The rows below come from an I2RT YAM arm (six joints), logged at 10 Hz.
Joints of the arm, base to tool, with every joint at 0 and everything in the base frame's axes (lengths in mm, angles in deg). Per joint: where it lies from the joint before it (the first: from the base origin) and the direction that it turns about. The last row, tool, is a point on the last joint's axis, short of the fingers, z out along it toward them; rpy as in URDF.
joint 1: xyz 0 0 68 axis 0 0 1
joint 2: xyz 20 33.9 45.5 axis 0 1 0
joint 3: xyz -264 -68.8 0 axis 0 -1 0
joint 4: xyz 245 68.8 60 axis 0 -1 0
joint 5: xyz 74 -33.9 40.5 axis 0 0 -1
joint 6: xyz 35.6 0 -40.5 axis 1 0 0
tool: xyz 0 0 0 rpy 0 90 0
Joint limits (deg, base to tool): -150..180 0..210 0..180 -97..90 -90..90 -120..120
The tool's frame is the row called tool.
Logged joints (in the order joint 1, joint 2, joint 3, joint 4, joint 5, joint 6), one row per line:
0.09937, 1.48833, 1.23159, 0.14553, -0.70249, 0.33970
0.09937, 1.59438, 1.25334, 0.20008, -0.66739, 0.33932
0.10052, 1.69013, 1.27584, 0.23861, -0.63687, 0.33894
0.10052, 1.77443, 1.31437, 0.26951, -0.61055, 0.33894
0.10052, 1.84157, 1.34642, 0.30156, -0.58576, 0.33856
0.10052, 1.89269, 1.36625, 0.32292, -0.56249, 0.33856
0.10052, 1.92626, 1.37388, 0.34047, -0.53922, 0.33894
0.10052, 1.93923, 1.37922, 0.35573, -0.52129, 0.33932
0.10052, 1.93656, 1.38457, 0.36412, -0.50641, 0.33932
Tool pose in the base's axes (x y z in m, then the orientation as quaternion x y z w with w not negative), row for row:
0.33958, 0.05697, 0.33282, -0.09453, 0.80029, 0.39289, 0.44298
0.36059, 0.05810, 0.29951, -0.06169, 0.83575, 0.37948, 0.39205
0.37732, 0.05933, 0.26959, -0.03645, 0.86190, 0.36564, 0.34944
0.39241, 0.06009, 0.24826, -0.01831, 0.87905, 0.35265, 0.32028
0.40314, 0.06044, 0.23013, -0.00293, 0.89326, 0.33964, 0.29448
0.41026, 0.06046, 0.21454, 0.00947, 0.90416, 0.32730, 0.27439
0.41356, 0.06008, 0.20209, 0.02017, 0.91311, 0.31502, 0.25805
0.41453, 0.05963, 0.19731, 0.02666, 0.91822, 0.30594, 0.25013
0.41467, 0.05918, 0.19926, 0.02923, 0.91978, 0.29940, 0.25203
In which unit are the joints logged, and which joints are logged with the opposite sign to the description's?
The joints are logged in radians. Opposite sign: joint 4.
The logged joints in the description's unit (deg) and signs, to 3 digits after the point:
5.693, 85.275, 70.565, -8.338, -40.250, 19.463
5.693, 91.351, 71.811, -11.464, -38.239, 19.442
5.759, 96.837, 73.100, -13.671, -36.490, 19.420
5.759, 101.667, 75.308, -15.442, -34.982, 19.420
5.759, 105.514, 77.144, -17.278, -33.562, 19.398
5.759, 108.443, 78.280, -18.502, -32.228, 19.398
5.759, 110.367, 78.718, -19.507, -30.895, 19.420
5.759, 111.110, 79.023, -20.382, -29.868, 19.442
5.759, 110.957, 79.330, -20.863, -29.015, 19.442

